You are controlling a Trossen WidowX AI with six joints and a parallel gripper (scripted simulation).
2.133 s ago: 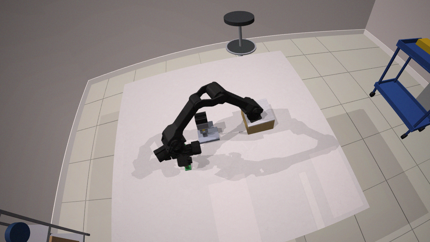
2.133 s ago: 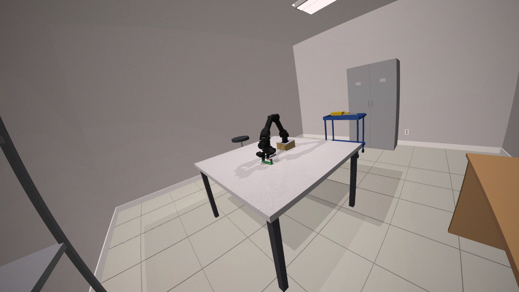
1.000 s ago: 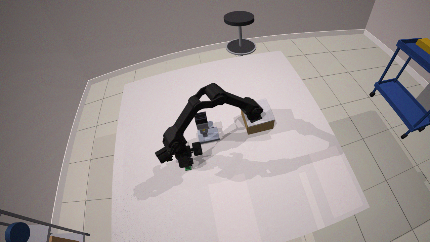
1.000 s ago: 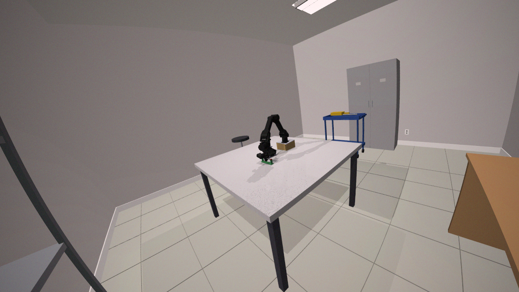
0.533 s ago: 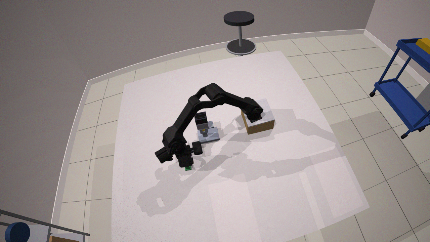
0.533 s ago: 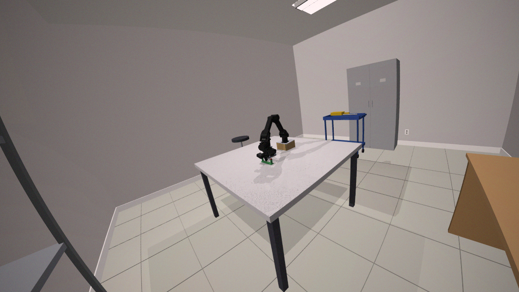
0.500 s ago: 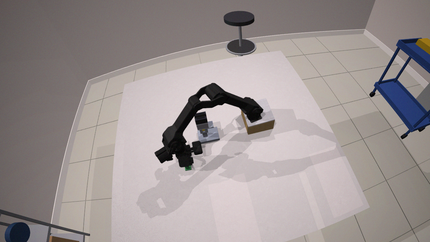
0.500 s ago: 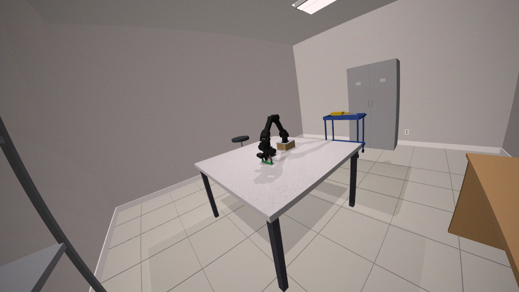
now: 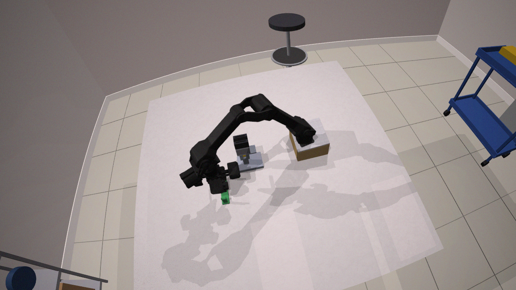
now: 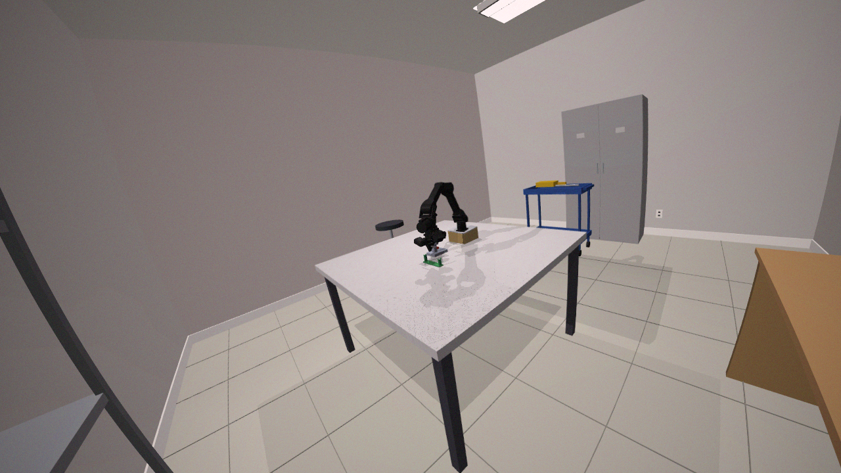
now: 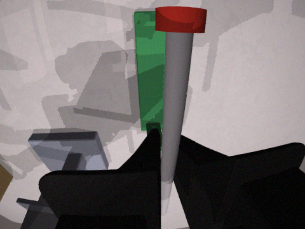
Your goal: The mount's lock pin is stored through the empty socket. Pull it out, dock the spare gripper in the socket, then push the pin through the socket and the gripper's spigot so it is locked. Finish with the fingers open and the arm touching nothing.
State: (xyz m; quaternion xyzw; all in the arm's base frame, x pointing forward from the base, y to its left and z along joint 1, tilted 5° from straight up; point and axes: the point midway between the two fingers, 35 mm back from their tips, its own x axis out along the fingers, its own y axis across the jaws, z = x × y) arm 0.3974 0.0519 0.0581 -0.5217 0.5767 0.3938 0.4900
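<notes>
Right now the green pin rest is 1 cm to the left of my gripper tip and 5 cm below it. Also, from my gripper tip: spare gripper (13 cm behind, 8 cm to the right, 5 cm above); then grey mount (14 cm behind, 8 cm to the right, 2 cm below).
</notes>
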